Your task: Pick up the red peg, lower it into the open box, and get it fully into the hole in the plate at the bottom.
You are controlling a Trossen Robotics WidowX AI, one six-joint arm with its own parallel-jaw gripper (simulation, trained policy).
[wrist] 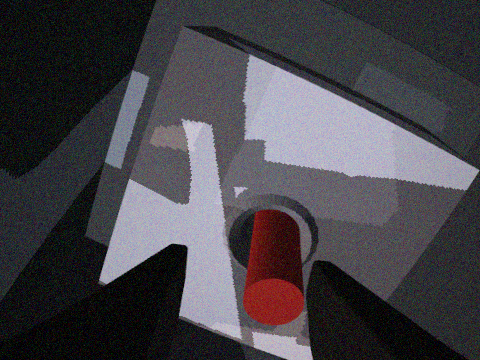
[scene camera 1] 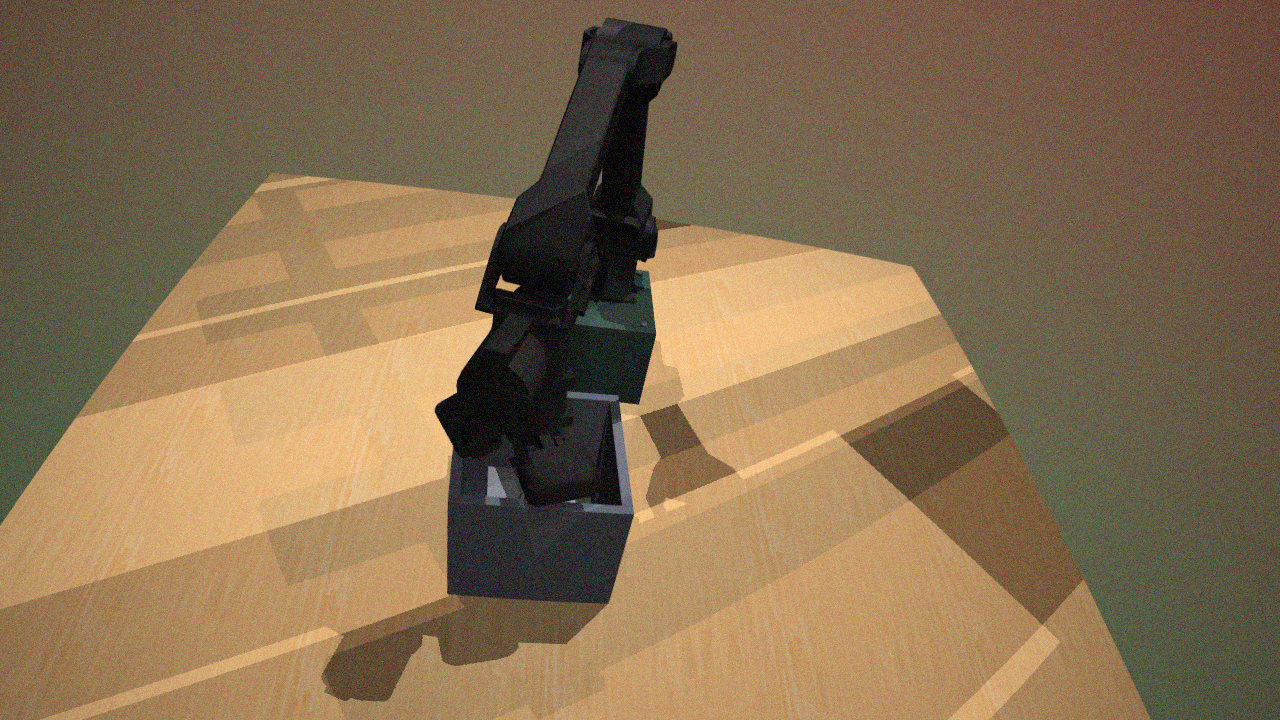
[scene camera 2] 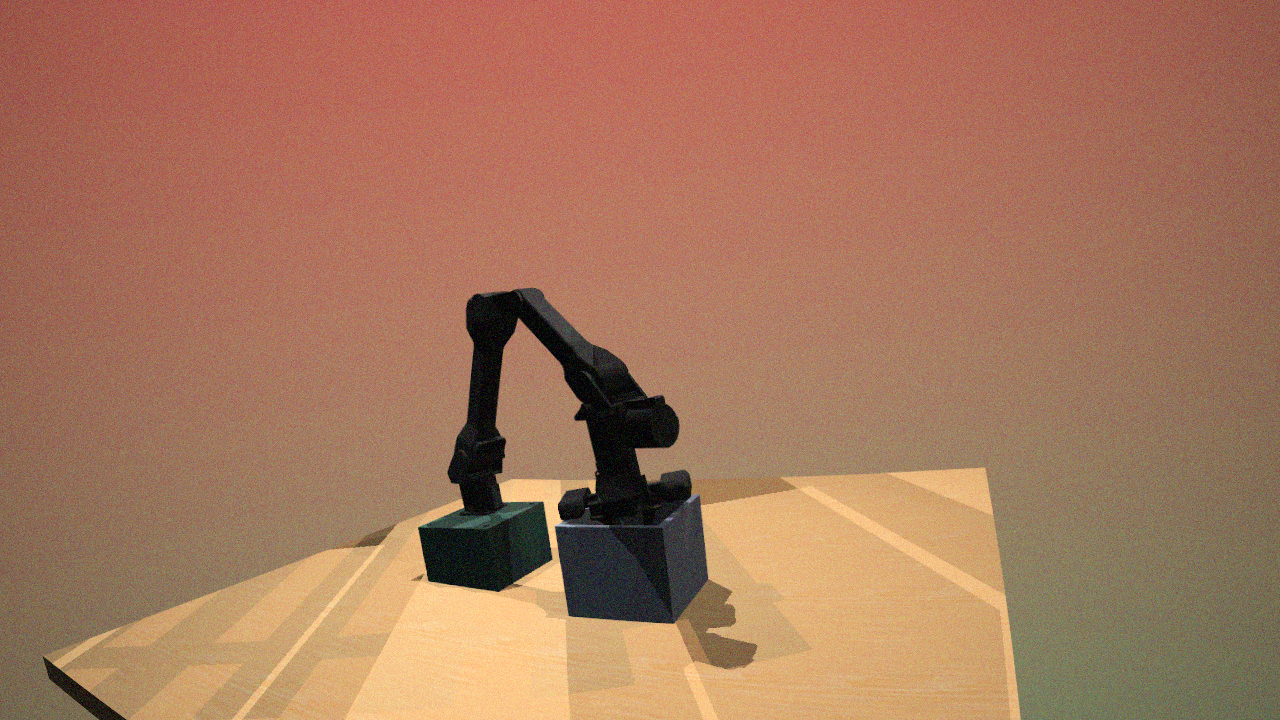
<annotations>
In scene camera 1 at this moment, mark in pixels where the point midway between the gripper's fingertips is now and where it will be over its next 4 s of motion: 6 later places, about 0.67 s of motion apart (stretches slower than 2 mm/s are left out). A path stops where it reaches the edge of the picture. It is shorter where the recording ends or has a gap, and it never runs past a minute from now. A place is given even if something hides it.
My gripper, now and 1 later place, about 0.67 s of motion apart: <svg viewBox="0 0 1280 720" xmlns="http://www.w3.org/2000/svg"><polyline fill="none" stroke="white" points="533,492 523,483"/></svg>
</annotations>
